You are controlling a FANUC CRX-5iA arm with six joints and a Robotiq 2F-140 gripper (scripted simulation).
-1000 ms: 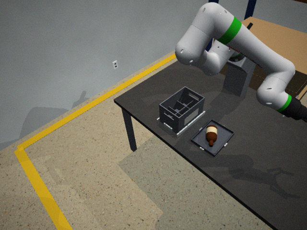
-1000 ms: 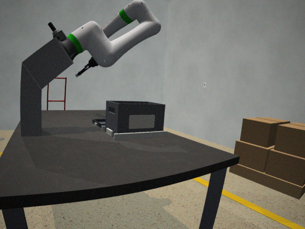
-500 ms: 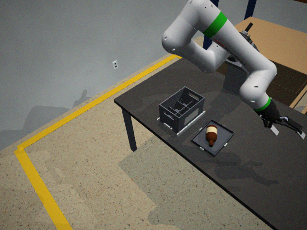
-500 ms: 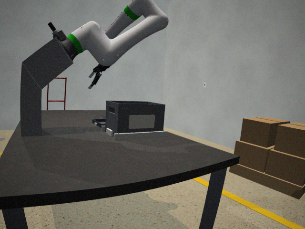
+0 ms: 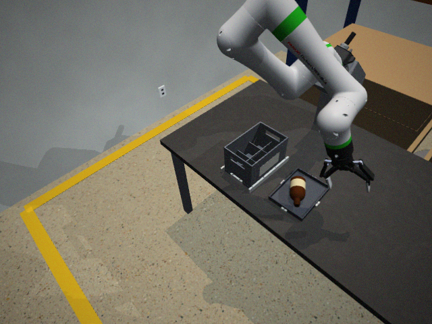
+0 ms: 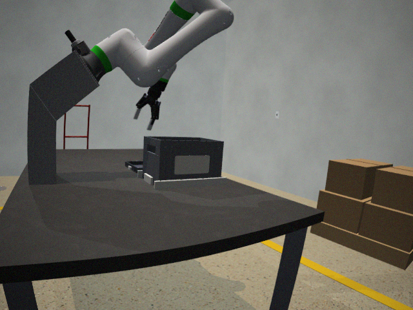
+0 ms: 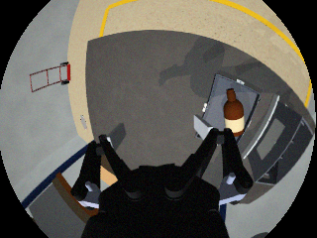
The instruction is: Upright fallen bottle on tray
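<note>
Now: the brown bottle 180 mm to the right of my hand, 180 mm below it and 80 mm ahead of it. Also, from my hand: dark crate 460 mm to the right, 140 mm below, 120 mm ahead; dark tray 210 mm below, 190 mm to the right, 50 mm ahead.
</note>
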